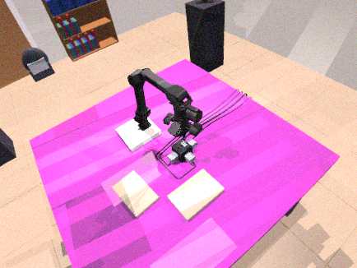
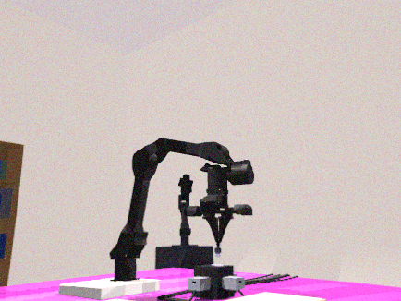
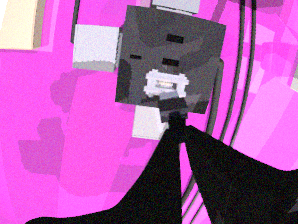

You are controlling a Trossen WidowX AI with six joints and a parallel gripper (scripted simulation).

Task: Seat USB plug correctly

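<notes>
My gripper tip is 2 cm above the USB plug.
</notes>
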